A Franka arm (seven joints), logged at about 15 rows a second.
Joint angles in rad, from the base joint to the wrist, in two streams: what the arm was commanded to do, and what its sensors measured. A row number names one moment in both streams.
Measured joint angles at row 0:
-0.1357 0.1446 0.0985 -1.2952 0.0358 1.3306 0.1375
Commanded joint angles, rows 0 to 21:
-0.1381 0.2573 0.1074 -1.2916 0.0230 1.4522 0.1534
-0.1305 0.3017 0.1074 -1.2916 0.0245 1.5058 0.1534
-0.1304 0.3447 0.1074 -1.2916 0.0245 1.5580 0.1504
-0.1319 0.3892 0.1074 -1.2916 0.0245 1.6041 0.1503
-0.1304 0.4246 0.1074 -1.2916 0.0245 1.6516 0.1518
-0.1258 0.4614 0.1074 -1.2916 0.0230 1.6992 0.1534
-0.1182 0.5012 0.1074 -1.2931 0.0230 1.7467 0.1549
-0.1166 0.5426 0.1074 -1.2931 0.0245 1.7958 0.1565
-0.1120 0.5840 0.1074 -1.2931 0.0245 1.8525 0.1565
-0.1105 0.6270 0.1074 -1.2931 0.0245 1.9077 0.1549
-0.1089 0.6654 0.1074 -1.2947 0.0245 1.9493 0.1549
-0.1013 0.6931 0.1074 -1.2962 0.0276 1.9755 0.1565
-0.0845 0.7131 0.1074 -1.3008 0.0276 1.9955 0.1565
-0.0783 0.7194 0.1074 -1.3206 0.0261 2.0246 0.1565
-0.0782 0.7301 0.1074 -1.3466 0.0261 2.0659 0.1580
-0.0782 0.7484 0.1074 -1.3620 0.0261 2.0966 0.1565
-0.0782 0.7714 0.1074 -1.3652 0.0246 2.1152 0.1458
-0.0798 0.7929 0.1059 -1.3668 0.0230 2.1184 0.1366
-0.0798 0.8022 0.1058 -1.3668 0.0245 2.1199 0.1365
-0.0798 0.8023 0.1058 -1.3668 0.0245 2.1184 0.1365
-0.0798 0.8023 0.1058 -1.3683 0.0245 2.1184 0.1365
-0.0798 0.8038 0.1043 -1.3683 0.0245 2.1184 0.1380
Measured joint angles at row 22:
-0.0730 0.8179 0.0993 -1.3565 0.0344 2.1106 0.1388
